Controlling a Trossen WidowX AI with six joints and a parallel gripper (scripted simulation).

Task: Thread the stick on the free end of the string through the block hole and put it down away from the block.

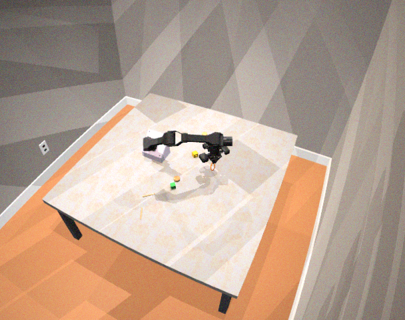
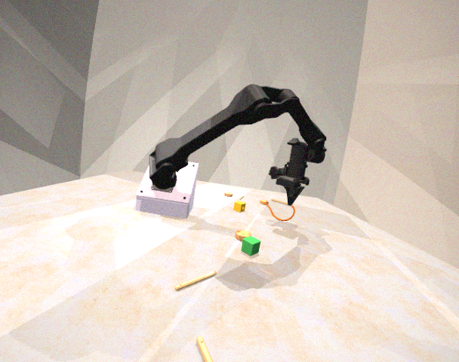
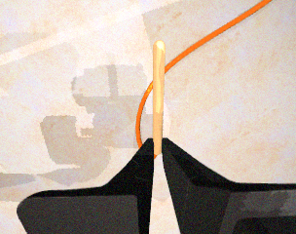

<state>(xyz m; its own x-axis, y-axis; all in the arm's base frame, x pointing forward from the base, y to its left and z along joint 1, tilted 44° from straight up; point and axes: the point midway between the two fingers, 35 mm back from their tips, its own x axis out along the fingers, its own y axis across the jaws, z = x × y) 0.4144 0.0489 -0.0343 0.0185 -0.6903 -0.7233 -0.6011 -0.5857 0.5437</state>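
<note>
My gripper tip is now 16 cm past the yellow wooden block, 6 cm to the right of it and 5 cm above it. Also, from my gripper tip: thin wooden stick 1 cm to the left, 1 cm behind; green cube 24 cm to the right, 16 cm behind, 5 cm below.
</note>
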